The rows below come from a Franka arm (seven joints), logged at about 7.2 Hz.
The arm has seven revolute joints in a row. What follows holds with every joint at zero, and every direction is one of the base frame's.
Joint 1 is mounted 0.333 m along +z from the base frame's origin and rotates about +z.
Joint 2 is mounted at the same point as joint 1 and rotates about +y.
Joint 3 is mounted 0.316 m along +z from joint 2 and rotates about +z.
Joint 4 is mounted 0.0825 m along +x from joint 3 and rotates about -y.
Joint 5 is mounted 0.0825 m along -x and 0.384 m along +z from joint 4 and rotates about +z.
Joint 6 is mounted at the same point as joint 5 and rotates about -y.
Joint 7 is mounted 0.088 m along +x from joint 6 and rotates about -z.
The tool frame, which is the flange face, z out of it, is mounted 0.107 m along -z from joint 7; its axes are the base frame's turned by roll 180, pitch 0 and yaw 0 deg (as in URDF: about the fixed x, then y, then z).
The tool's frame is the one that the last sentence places.
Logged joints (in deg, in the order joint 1, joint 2, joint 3, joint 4, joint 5, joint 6, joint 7), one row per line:
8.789 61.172 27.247 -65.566 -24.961 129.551 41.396
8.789 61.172 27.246 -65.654 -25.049 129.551 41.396
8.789 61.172 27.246 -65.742 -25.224 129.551 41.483
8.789 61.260 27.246 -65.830 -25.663 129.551 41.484
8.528 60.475 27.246 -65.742 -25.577 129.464 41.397
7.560 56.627 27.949 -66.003 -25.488 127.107 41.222
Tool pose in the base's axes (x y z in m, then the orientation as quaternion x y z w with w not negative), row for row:
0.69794 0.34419 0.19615 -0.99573 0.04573 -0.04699 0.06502
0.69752 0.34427 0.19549 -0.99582 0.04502 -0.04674 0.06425
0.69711 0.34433 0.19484 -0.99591 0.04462 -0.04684 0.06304
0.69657 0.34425 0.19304 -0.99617 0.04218 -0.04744 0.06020
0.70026 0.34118 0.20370 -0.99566 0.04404 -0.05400 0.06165
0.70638 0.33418 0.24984 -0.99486 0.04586 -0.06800 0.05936
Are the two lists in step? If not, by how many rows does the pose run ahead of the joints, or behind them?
They are in step.
